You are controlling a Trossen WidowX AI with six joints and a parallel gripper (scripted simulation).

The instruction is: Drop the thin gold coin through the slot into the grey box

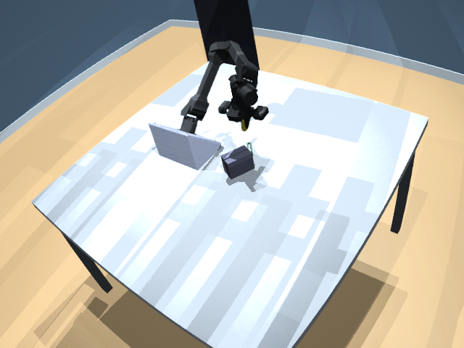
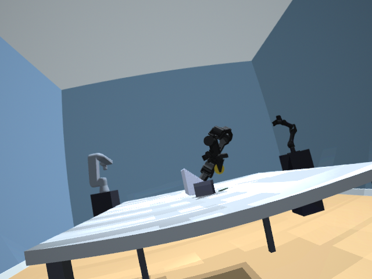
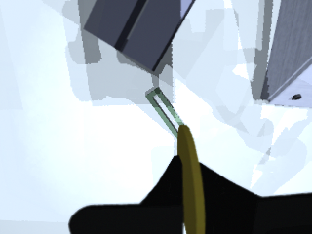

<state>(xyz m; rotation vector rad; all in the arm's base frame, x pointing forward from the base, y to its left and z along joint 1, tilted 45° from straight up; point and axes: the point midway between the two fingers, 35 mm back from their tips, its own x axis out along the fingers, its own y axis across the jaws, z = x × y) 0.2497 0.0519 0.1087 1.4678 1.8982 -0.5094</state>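
Right now my gripper tip is 20 mm below the gold coin.
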